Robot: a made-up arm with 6 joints. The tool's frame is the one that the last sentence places.
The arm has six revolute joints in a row. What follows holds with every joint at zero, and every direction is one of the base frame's. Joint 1 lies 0.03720 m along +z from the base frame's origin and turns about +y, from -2.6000 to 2.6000 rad. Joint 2 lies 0.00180 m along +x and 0.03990 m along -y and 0.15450 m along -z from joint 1 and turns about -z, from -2.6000 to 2.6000 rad. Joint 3 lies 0.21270 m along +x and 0.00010 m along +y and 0.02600 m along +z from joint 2 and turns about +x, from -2.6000 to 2.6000 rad. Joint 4 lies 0.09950 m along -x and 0.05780 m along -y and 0.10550 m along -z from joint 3 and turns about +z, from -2.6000 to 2.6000 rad. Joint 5 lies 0.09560 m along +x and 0.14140 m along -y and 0.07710 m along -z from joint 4 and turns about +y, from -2.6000 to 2.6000 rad. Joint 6 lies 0.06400 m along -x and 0.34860 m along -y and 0.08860 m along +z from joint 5 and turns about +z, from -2.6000 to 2.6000 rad. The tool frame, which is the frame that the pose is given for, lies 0.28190 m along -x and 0.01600 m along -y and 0.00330 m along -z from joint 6; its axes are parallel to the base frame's.
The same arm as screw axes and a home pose.
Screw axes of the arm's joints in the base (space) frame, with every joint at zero. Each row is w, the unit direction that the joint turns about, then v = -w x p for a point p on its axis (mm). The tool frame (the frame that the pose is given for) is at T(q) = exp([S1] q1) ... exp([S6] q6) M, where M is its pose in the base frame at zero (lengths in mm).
S1 = (0, 1, 0, -37.2, 0, 0)
S2 = (0, 0, -1, 39.9, 1.8, 0)
S3 = (1, 0, 0, 0, -91.3, 39.8)
S4 = (0, 0, 1, -97.6, -115, 0)
S5 = (0, 1, 0, 273.9, 0, 210.6)
S6 = (0, 0, 1, -587.6, -146.6, 0)
M: xyz -135.3 -603.6 -188.6 (mm) rpy 0 0 0 (deg, as in URDF)
Joint limits (deg, base to tool): -148.97..148.97 -148.97..148.97 -148.97..148.97 -148.97..148.97 -148.97..148.97 -148.97..148.97

